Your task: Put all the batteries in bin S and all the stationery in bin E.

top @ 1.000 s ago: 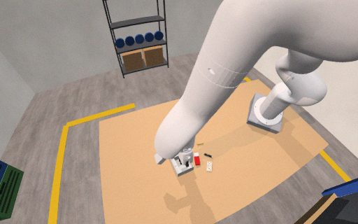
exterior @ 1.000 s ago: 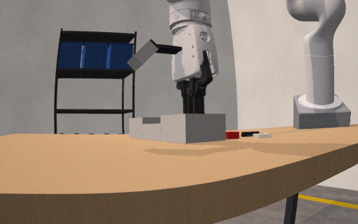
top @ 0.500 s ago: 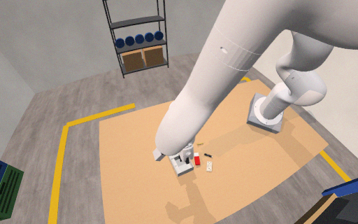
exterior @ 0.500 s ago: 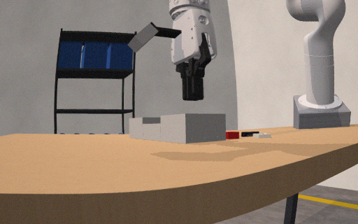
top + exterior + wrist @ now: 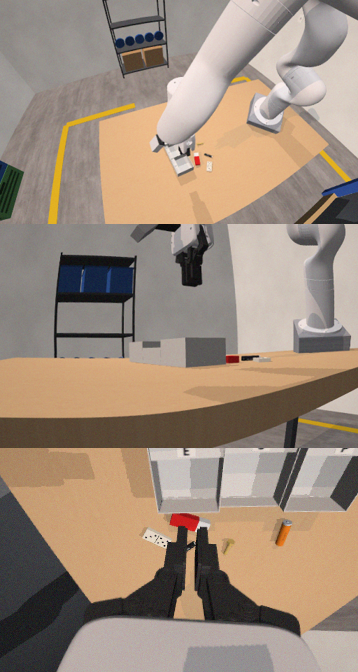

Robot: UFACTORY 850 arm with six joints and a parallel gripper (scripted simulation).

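Right now my hand is 140 mm past the black battery and 160 mm above it. From my hand the other things lie so: bin 10 mm ahead, 80 mm to the right, 140 mm below; then eraser 80 mm behind, 10 mm to the right, 160 mm below; then white domino 120 mm behind, 60 mm to the left, 160 mm below.
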